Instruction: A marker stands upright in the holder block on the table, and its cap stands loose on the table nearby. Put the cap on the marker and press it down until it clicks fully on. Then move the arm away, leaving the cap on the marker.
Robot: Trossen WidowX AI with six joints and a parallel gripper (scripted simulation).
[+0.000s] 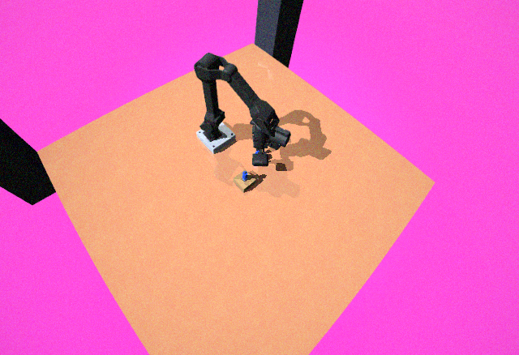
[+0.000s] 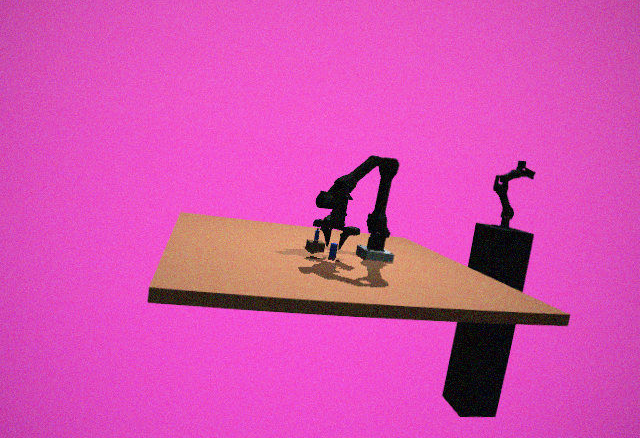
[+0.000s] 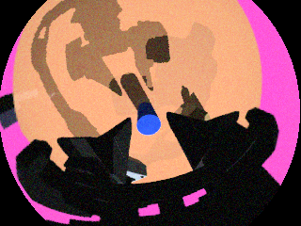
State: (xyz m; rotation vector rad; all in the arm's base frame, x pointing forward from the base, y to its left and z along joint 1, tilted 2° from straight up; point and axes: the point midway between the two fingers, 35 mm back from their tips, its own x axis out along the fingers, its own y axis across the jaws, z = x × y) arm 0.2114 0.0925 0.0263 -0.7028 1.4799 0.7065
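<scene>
My gripper tip is 1 cm above the blue cap. Round my gripper tip: holder block (5 cm ahead, 11 cm to the right, 2 cm below).
</scene>
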